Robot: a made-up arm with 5 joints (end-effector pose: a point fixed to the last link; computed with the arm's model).
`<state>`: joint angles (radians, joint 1 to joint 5).
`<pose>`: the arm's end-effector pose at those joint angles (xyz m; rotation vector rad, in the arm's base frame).
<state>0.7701 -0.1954 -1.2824 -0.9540 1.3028</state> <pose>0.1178 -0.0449 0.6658 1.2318 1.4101 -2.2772</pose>
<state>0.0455 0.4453 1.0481 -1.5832 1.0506</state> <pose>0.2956 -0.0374 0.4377 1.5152 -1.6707 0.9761</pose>
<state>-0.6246 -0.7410 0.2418 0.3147 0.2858</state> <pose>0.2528 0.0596 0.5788 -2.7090 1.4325 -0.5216</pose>
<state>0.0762 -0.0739 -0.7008 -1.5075 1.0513</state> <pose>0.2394 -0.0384 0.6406 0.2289 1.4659 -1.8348</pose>
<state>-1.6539 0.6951 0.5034 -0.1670 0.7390</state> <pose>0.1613 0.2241 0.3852 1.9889 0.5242 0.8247</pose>
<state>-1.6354 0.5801 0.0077 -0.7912 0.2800</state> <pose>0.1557 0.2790 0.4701 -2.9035 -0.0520 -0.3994</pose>
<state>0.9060 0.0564 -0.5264 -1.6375 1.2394</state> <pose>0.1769 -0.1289 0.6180 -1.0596 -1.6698 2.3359</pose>
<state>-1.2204 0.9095 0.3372 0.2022 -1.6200</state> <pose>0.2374 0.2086 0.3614 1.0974 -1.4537 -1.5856</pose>
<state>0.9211 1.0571 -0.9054 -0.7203 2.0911</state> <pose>0.2526 -0.2419 0.4830 -0.1674 -1.1695 0.8731</pose>
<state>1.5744 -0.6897 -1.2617 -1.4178 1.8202</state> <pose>0.0676 0.0874 0.6071 2.3341 -0.2116 -1.8149</pose>
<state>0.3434 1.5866 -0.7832 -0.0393 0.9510</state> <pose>0.3557 -0.1132 0.3146 1.4622 -1.3706 -0.0627</pose>
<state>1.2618 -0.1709 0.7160 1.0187 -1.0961</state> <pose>0.1395 -0.1319 0.4579 0.7254 1.7625 1.7523</pose>
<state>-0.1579 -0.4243 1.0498 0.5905 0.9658</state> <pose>0.2528 -0.0095 0.4507 1.6592 -0.6180 -0.0881</pose>
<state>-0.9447 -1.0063 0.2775 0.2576 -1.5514</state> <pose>0.2034 0.0620 0.6059 -1.8252 0.1497 1.5316</pose>
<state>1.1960 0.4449 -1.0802 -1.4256 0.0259</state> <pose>0.1570 -0.1624 0.6134 -0.2435 1.4553 -2.4196</pose>
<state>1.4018 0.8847 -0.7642 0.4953 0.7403</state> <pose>0.1264 -0.2628 0.4501 0.4732 -2.2504 -0.6485</pose>
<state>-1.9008 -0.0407 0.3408 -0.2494 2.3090</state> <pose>0.1204 0.2367 0.5265 -1.1410 -0.2579 -2.6104</pose>
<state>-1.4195 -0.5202 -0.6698 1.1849 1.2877</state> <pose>0.1989 0.1148 0.6273 2.4382 -0.1895 1.8307</pose>
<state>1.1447 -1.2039 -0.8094 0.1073 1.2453</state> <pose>0.0415 0.0793 0.6173 -1.0262 -1.5749 2.0195</pose>
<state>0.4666 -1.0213 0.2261 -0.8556 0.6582</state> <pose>0.1430 -0.0382 0.6143 -0.3803 1.8982 -2.0000</pose>
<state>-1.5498 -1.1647 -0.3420 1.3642 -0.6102</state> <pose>0.1650 0.0371 0.6031 -2.8614 -0.0343 0.8988</pose>
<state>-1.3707 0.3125 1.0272 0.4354 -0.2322</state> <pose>0.1913 0.1403 0.4049 1.3393 -0.3311 -0.3260</pose>
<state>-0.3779 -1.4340 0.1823 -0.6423 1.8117</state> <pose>0.1193 -0.0447 0.5933 0.1735 2.0927 -1.8943</pose>
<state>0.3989 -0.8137 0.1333 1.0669 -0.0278</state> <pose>0.2085 -0.0541 0.5680 1.6024 -2.4286 -0.4968</pose>
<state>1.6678 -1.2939 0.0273 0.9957 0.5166</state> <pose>0.0785 0.0003 0.5815 -0.2192 -2.5884 0.3201</pose>
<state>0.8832 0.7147 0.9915 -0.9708 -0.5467</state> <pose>0.2054 -0.1285 0.3933 -0.6178 2.5668 1.2000</pose>
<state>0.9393 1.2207 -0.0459 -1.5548 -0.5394</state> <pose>0.2392 -0.1907 0.3882 -0.9048 2.3407 -0.2430</pose>
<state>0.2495 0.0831 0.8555 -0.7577 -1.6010</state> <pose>0.2968 -0.0595 0.4801 -0.8953 1.4047 1.1677</pose>
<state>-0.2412 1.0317 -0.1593 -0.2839 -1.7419</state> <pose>0.3976 0.0486 0.3964 -0.9224 1.4695 1.8311</pose>
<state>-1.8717 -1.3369 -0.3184 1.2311 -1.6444</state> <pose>0.1716 0.0171 0.6078 -1.9516 -0.7755 2.2434</pose>
